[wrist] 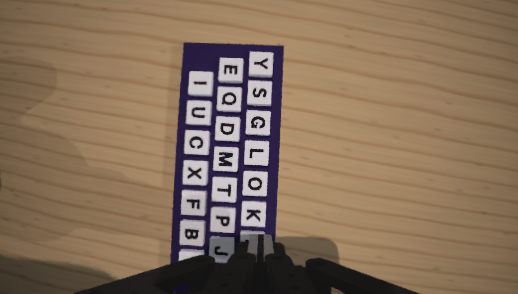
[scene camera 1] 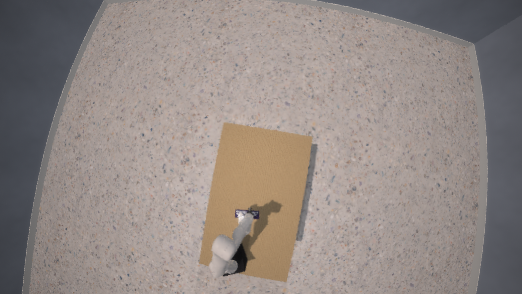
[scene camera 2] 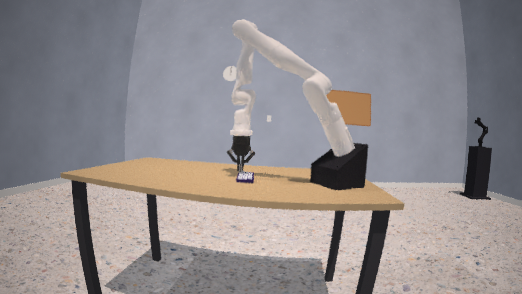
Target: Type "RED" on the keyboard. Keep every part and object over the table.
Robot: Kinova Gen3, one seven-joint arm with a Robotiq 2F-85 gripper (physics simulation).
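Frame: origin at the arm's base, x ahead, y left, z up, level; millimetres.
Where they show: gripper, fingertip midpoint: [wrist: 260, 249] [scene camera 2: 240, 172]; arm's base, link origin: [scene camera 1: 232, 265] [scene camera 2: 344, 150].
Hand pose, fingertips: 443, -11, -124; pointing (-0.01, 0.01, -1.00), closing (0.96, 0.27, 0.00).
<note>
Each offset is from my fingertips to the centre of the thing, as dx, dy, dz. Level surfaces: height alone.
The purple keyboard {-32, +24, -12} [scene camera 1: 239, 214] [scene camera 2: 245, 177] [wrist: 242, 140] with white letter keys lies on the table. In the wrist view its rows run up and down. The E key {-53, +106, -5} [wrist: 230, 70] is at the top of the middle row, and the D key {-43, +67, -5} [wrist: 227, 129] is lower in that row, below Q. My gripper [scene camera 2: 240, 169] [wrist: 260, 249] is shut and empty, pointing down over the keyboard. Its fingertips cover most of the key below the K key {-11, +19, -5} [wrist: 253, 214]. I cannot tell whether they touch it. The R key does not show; the keyboard's lower end is hidden behind the gripper.
The wooden table {dz -20} [scene camera 1: 265, 155] [scene camera 2: 150, 175] carries the black robot base [scene camera 2: 340, 170]. The white arm [scene camera 1: 242, 231] [scene camera 2: 280, 50] arches from the base to above the keyboard. A black pedestal [scene camera 2: 478, 172] with a small black arm stands on the floor away from the table.
</note>
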